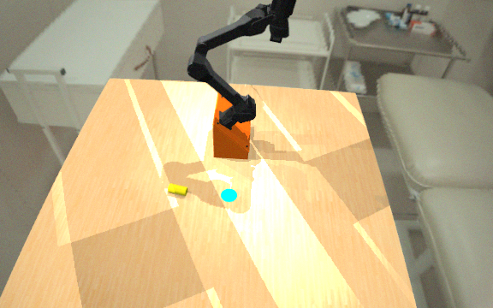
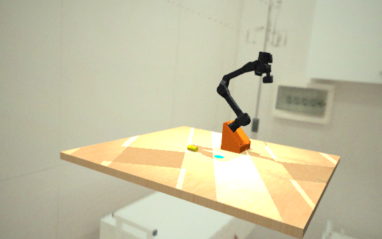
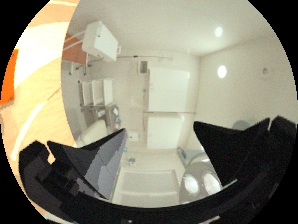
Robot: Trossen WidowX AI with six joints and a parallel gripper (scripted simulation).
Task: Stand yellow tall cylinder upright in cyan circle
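Right now my gripper tip is 38 cm short of the yellow cylinder, 37 cm to the left of it and 55 cm above it. From my gripper tip the other things lie so: cyan circle: 40 cm ahead, 19 cm to the right, 56 cm below.
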